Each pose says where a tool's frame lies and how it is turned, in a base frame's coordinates. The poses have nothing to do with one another.
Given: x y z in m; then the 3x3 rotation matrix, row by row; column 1 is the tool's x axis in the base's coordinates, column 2 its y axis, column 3 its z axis. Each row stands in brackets.
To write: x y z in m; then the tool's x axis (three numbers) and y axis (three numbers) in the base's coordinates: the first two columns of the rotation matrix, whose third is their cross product. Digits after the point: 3 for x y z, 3 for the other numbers.
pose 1, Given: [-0.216 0.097 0.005], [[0.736 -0.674 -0.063], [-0.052 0.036 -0.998], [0.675 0.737 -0.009]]
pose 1, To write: -0.216 0.097 0.005 0.736 -0.052 0.675 -0.674 0.036 0.737
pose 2, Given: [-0.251 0.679 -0.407], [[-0.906 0.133 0.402], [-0.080 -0.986 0.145], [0.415 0.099 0.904]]
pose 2, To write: -0.251 0.679 -0.407 -0.906 -0.080 0.415 0.133 -0.986 0.099
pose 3, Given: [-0.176 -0.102 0.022], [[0.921 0.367 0.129], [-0.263 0.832 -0.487], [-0.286 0.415 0.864]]
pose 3, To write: -0.176 -0.102 0.022 0.921 -0.263 -0.286 0.367 0.832 0.415
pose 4, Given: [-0.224 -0.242 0.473], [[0.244 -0.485 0.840], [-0.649 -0.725 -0.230], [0.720 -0.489 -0.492]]
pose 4, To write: -0.224 -0.242 0.473 0.244 -0.649 0.720 -0.485 -0.725 -0.489
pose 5, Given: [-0.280 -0.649 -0.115], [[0.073 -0.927 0.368], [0.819 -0.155 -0.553], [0.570 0.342 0.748]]
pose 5, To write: -0.280 -0.649 -0.115 0.073 0.819 0.570 -0.927 -0.155 0.342
